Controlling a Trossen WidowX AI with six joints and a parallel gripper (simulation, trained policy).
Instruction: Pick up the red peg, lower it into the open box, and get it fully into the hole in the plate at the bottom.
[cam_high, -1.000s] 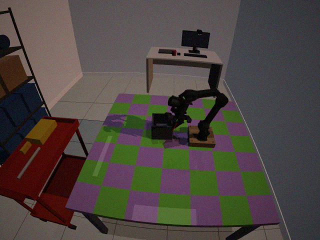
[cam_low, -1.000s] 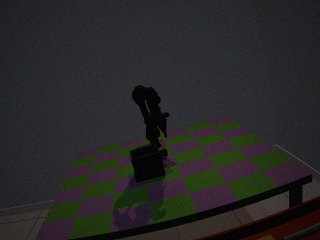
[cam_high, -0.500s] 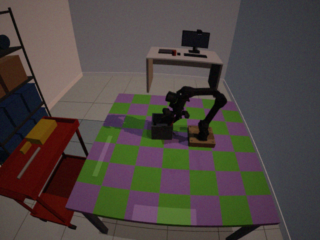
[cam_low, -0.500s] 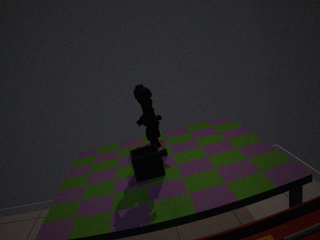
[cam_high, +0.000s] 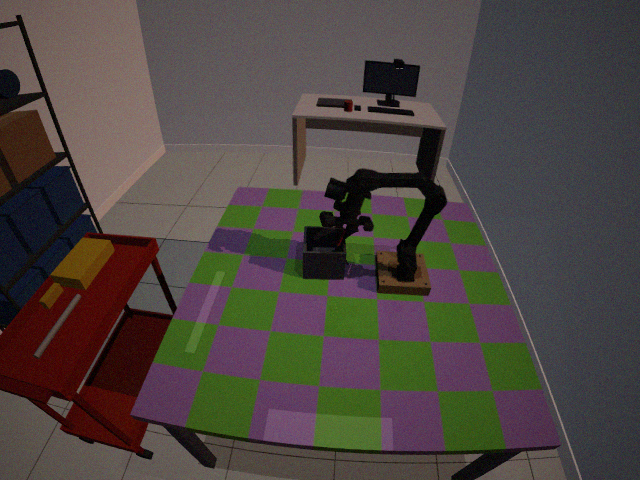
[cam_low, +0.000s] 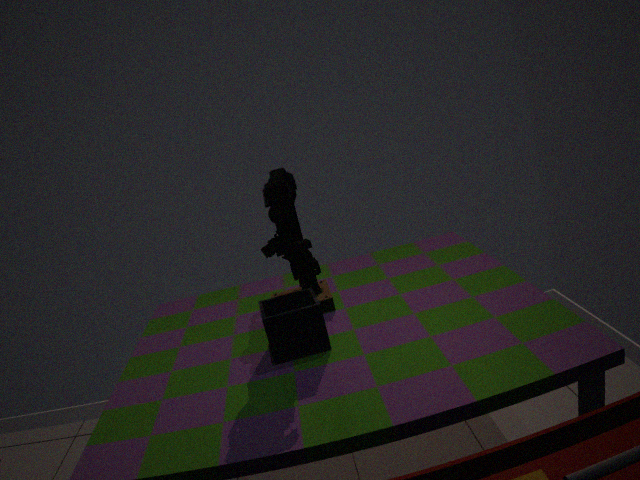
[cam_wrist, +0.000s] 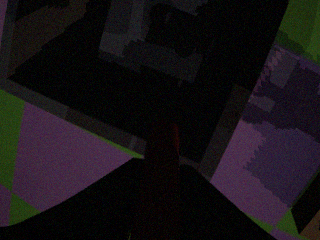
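My gripper tip is 6 cm short of the grey plate, 6 cm to the left of it and 14 cm above it. Round my gripper tip: red peg (1 cm above).
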